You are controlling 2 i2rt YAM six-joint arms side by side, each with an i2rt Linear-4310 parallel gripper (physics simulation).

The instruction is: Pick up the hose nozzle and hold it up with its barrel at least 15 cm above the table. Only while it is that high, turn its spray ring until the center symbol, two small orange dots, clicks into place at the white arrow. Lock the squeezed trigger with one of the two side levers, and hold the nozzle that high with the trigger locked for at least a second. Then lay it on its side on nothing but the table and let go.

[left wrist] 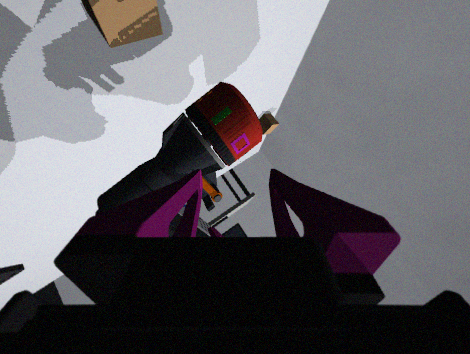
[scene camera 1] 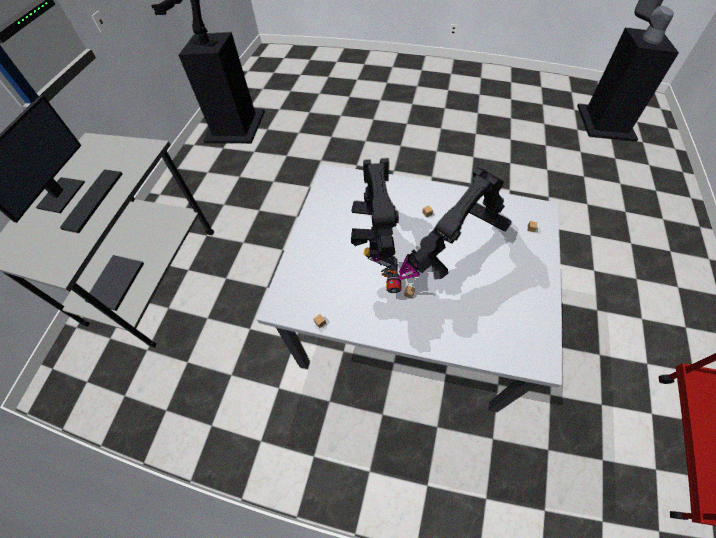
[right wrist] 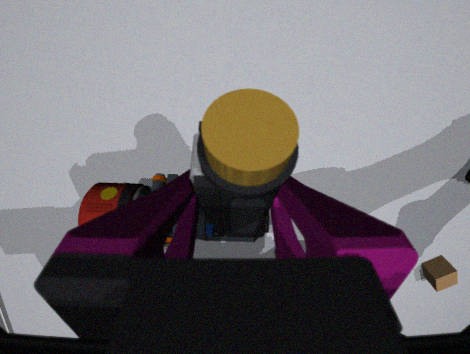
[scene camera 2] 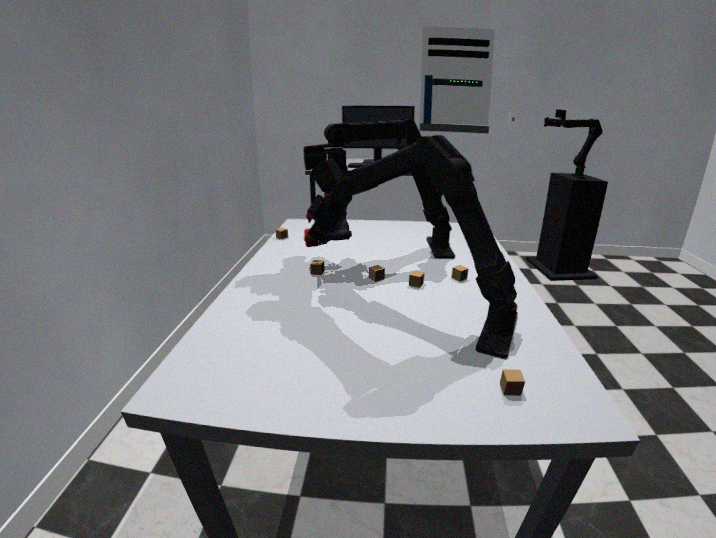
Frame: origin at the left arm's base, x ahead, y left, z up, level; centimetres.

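Seen in the pictures: left gripper, fingertip midpoint: (left wrist: 235, 176) (scene camera 1: 399, 276); right gripper, fingertip midpoint: (scene camera 1: 375, 256) (right wrist: 234, 177); left arm's base, link origin: (scene camera 1: 489, 217) (scene camera 2: 498, 331); right arm's base, link origin: (scene camera 2: 439, 248).
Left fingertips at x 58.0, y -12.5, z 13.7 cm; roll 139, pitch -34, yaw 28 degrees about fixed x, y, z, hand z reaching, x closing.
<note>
Pixels of each thing's top centre, then the offset from my left fingertips to it. "*": a spot on its surface instead. Level surfaces: height alone.
- hose nozzle, surface spot: (left wrist: 150, 172) * dx -3.9, dy -3.4, dz -4.2 cm
- red spray ring, top centre: (left wrist: 244, 154) (right wrist: 105, 240) (scene camera 2: 311, 228) (scene camera 1: 394, 281) dx +2.5, dy -0.7, dz -1.5 cm
- white table, surface height: dz -13.7 cm
The hose nozzle (scene camera 1: 393, 284) (scene camera 2: 310, 237) (left wrist: 150, 172) is held above the table. My right gripper (right wrist: 234, 177) is shut on its dark handle, whose yellow end cap (right wrist: 250, 132) faces the right wrist camera. The red spray ring (left wrist: 227, 122) (right wrist: 102, 202) shows a green bar and a magenta square in the left wrist view, and a yellow dot in the right wrist view. Orange lever parts (left wrist: 212, 190) (right wrist: 159, 178) show behind the ring. The two orange dots and white arrow cannot be made out. My left gripper (left wrist: 235, 176) is open and empty, close to the nozzle behind its ring.
Wooden cubes lie on the white table (scene camera 1: 324, 242) (scene camera 2: 260, 393): one (scene camera 1: 409, 291) (left wrist: 127, 22) near the nozzle, one (scene camera 1: 320, 320) at the front left, one (scene camera 1: 427, 211) between the arms and one (scene camera 1: 532, 226) at the right. The two arms are close together above the table's middle.
</note>
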